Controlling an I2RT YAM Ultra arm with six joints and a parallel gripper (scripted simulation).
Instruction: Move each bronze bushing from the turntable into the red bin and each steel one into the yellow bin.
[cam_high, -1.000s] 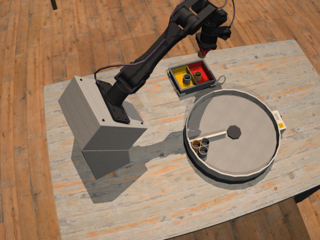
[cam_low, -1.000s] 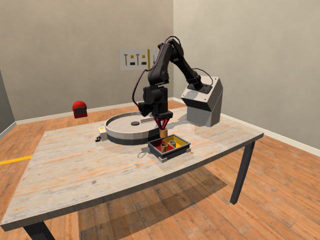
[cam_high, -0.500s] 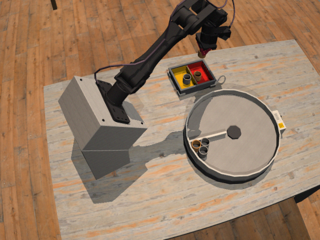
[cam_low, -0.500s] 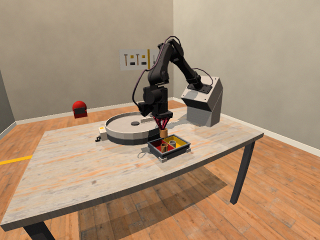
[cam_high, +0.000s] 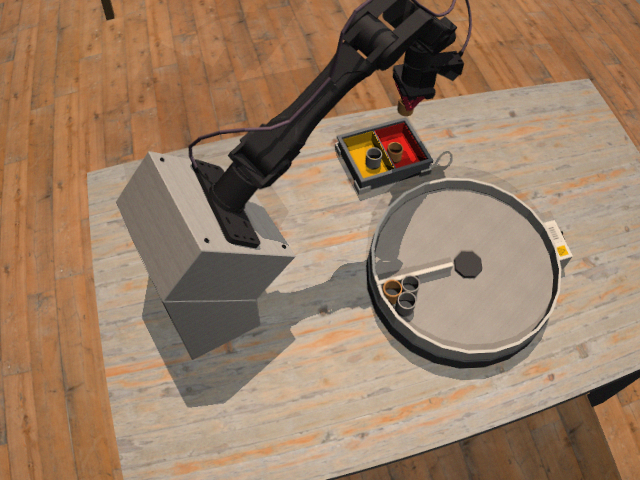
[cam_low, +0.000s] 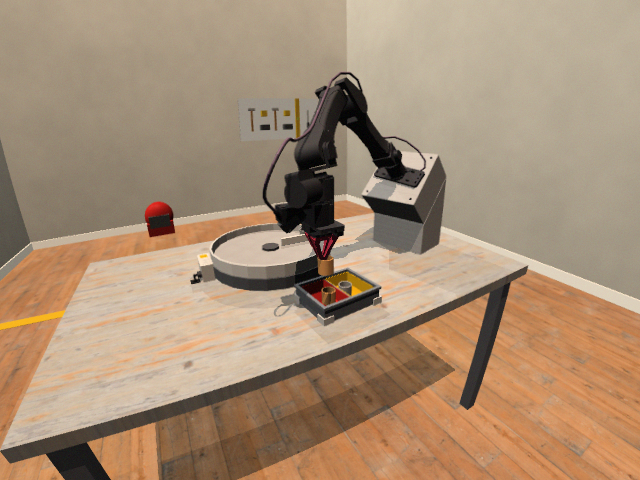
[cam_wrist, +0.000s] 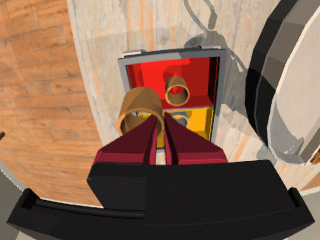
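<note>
The red bin is 2 cm behind my hand, 2 cm to the right of it and 14 cm below it. From my hand the other things lie so: turntable 2 cm behind, 37 cm to the right, 10 cm below; then two-part bin tray 6 cm behind, 2 cm to the right, 13 cm below; then yellow bin 10 cm behind, 2 cm to the right, 14 cm below.
</note>
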